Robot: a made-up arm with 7 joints.
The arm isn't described. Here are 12 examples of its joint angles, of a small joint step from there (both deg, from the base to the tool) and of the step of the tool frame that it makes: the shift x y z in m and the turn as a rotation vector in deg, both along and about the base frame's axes.
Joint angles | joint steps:
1: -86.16 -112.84 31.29 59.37 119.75 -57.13 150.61 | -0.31 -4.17 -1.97 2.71 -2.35 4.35 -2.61
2: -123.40 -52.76 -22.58 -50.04 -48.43 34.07 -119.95 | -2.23 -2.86 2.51 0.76 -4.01 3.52 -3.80
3: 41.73 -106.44 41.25 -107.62 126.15 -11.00 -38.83 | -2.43 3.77 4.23 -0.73 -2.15 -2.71 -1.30
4: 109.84 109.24 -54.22 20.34 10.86 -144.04 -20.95 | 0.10 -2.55 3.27 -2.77 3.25 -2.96 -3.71
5: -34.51 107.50 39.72 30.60 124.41 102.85 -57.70 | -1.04 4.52 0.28 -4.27 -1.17 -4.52 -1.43
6: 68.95 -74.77 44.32 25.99 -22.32 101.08 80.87 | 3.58 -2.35 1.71 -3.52 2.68 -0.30 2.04
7: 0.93 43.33 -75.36 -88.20 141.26 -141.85 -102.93 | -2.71 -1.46 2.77 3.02 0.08 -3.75 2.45
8: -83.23 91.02 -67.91 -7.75 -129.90 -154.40 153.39 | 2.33 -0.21 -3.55 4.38 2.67 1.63 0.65
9: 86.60 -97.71 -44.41 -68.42 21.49 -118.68 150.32 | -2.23 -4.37 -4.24 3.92 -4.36 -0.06 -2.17
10: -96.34 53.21 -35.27 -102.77 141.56 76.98 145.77 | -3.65 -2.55 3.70 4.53 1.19 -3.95 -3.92
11: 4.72 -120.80 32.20 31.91 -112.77 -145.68 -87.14 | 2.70 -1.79 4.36 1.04 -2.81 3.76 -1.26
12: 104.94 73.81 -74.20 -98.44 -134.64 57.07 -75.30 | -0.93 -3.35 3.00 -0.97 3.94 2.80 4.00
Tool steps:
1: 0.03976 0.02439 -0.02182 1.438 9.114 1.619
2: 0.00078 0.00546 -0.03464 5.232 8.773 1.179
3: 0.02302 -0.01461 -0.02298 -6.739 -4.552 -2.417
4: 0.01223 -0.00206 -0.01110 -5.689 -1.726 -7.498
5: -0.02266 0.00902 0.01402 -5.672 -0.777 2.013
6: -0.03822 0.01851 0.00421 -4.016 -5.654 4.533
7: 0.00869 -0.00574 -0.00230 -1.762 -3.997 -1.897
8: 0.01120 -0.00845 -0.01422 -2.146 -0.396 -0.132
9: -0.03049 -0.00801 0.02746 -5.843 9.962 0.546
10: -0.01477 -0.01431 -0.02704 -6.686 -1.018 0.086
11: -0.00032 -0.01860 0.02478 -1.758 -3.821 -2.547
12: -0.00870 -0.01824 0.03490 -8.703 7.101 1.358
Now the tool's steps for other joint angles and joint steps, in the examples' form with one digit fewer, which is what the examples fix.
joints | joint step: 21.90 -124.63 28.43 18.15 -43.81 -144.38 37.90 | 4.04 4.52 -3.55 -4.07 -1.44 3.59 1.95
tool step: 0.0257 0.0096 0.0210 7.23 -3.63 2.33
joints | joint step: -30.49 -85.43 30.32 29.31 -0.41 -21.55 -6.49 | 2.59 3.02 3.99 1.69 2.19 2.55 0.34
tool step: 0.0473 -0.0161 -0.0003 -2.49 -5.89 5.07
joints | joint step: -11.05 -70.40 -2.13 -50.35 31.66 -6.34 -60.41 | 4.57 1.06 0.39 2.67 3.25 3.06 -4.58
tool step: 0.0122 -0.0099 -0.0345 -3.61 -7.74 5.20
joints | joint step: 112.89 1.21 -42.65 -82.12 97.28 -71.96 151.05 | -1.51 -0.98 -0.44 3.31 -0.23 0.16 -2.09
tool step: 0.0213 -0.0133 -0.0037 2.72 1.14 -0.19
